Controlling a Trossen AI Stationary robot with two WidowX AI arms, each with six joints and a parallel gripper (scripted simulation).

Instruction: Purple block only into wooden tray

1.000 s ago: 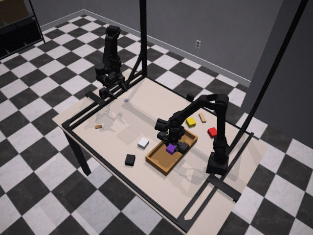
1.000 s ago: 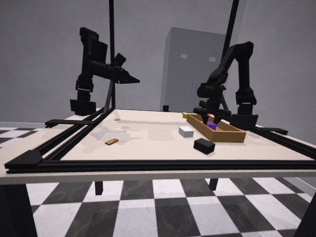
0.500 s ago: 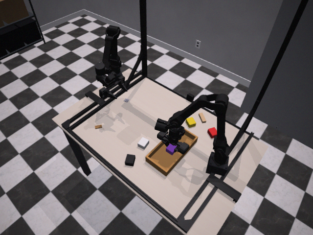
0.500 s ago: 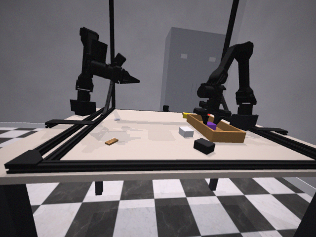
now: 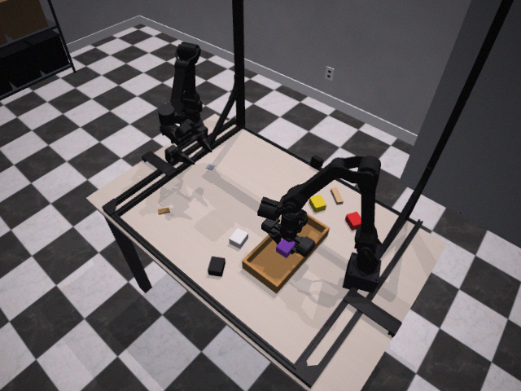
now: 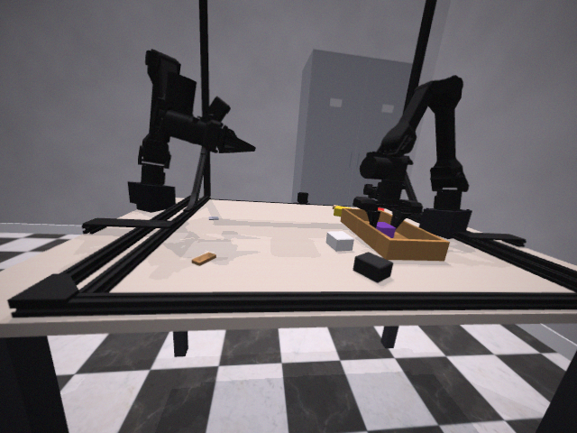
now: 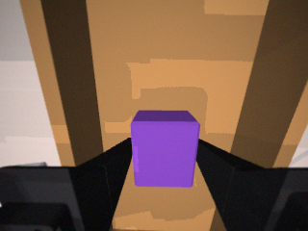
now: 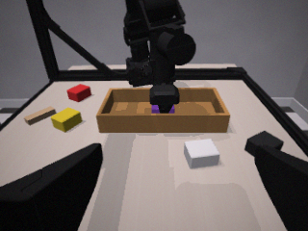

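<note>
The purple block is 2 cm below my left hand. Also, from my left hand: white block 10 cm ahead, 14 cm to the right, 4 cm below; wooden tray 4 cm below; black block 23 cm ahead, 10 cm to the right, 4 cm below.
</note>
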